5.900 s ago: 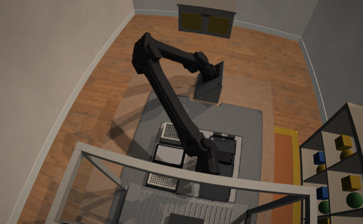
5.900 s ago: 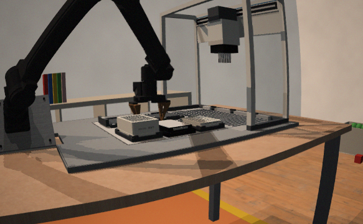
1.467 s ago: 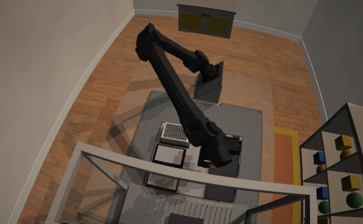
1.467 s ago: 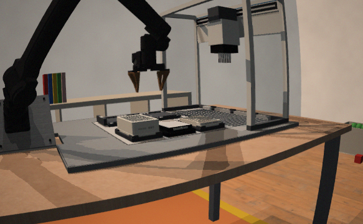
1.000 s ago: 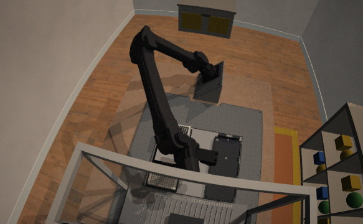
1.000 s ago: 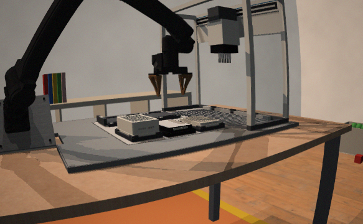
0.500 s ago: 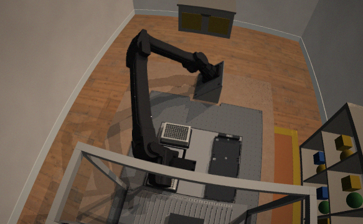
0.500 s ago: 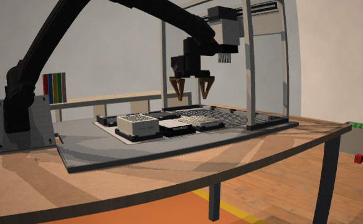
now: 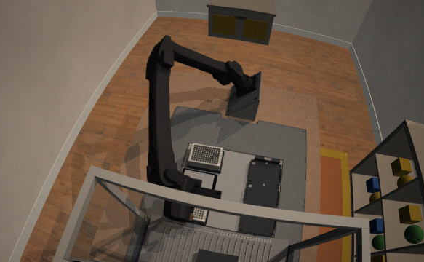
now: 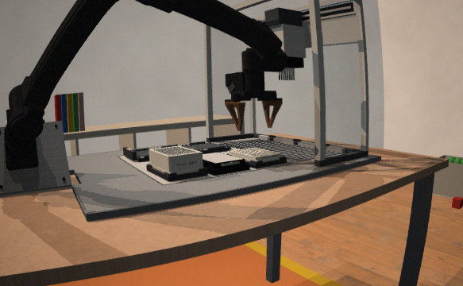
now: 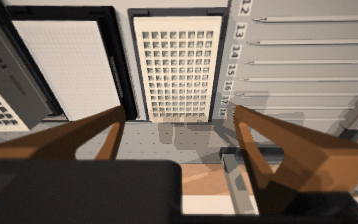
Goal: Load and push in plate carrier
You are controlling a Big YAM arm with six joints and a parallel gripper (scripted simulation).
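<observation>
The 96-well plate E01 is 80 mm below my hand. From my hand the other things lie so: nest S3: 90 mm below; frame post: 90 mm ahead, 160 mm to the right, 150 mm above; nest S2: 120 mm behind, 90 mm below.
</observation>
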